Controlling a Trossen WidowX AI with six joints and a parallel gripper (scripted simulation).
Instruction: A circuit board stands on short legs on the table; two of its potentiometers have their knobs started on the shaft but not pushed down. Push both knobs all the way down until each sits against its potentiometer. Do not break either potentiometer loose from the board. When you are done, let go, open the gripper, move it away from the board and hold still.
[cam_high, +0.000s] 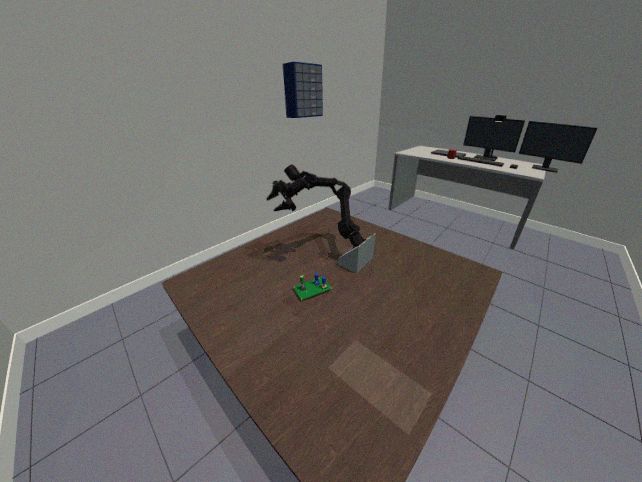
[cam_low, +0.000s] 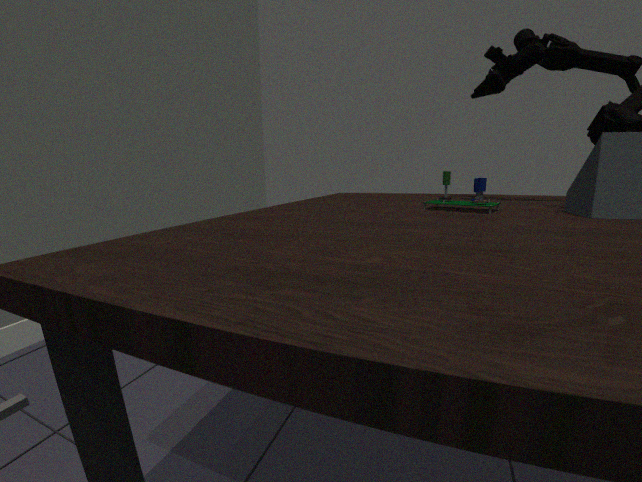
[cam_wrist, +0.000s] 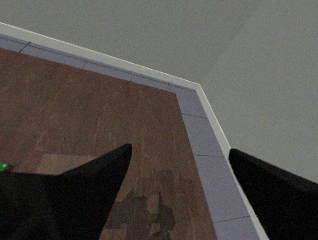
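Now: the blue knob 30 mm ahead of my gripper tip, 320 mm to the left of it and 280 mm below it. The rest, counted from my gripper tip: green knob (100 mm ahead, 290 mm to the left, 260 mm below).
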